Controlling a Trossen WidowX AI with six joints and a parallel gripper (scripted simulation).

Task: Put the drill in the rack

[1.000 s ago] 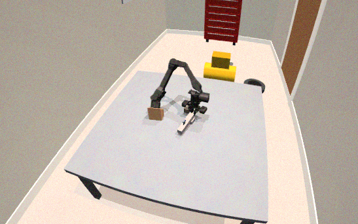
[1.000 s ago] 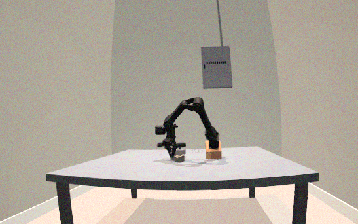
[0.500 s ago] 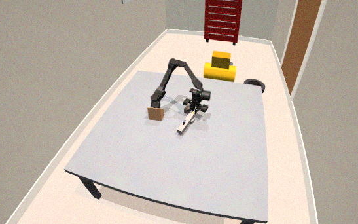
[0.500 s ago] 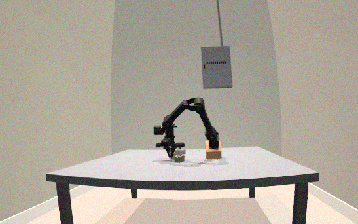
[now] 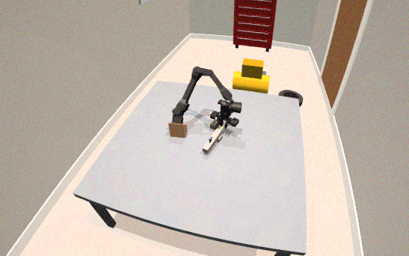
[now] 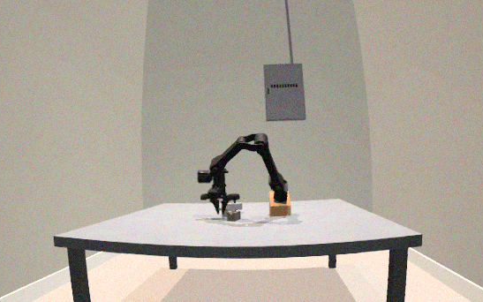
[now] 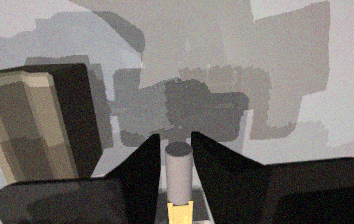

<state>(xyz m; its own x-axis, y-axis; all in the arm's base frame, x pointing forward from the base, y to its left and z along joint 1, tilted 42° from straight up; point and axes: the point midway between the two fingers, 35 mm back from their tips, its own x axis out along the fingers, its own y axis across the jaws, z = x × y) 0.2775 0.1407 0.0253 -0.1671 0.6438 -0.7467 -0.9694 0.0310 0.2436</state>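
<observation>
Right now my gripper tip is 10 mm past the drill, 50 mm to the left of it and 30 mm below it. The rest, counted from my gripper tip: dark key: 30 mm behind, 180 mm to the right, 30 mm above; then holder block: 70 mm behind, 30 mm to the left.
</observation>
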